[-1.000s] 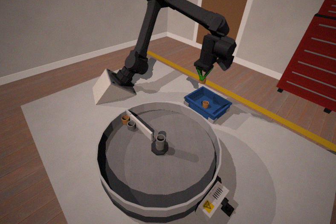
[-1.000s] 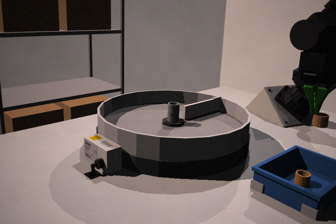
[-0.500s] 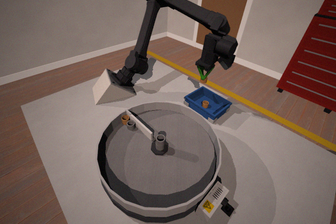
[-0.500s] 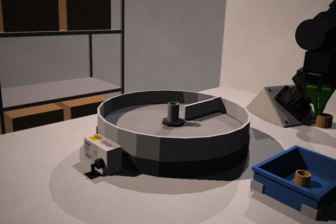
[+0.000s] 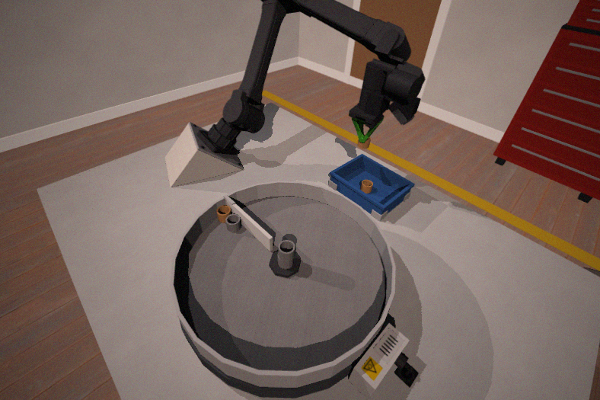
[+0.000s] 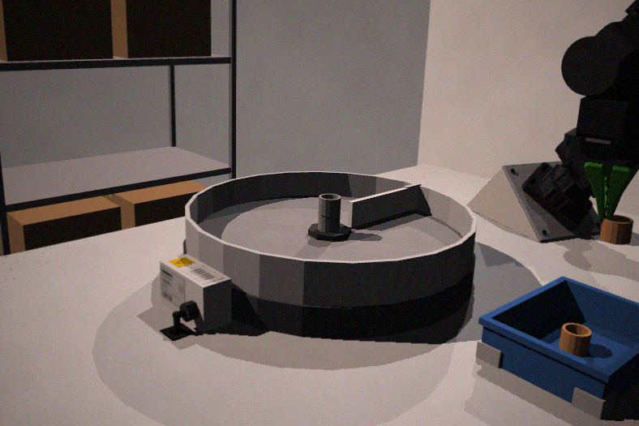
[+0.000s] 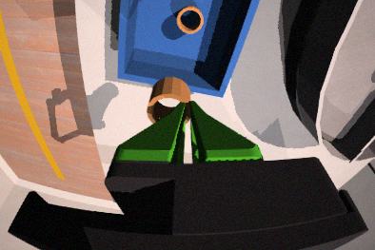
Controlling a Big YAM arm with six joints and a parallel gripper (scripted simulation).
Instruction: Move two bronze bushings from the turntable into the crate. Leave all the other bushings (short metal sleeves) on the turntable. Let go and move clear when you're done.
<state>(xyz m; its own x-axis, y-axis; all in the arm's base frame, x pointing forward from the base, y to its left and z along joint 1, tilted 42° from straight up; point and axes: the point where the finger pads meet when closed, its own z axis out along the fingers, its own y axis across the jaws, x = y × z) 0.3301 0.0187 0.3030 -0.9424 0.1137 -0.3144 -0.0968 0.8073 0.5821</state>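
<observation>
Right now the blue crate is 50 mm ahead of my hand, 10 mm to the left of it and 140 mm below it. The rest, counted from my hand: turntable 60 mm ahead, 360 mm to the right, 110 mm below.
</observation>
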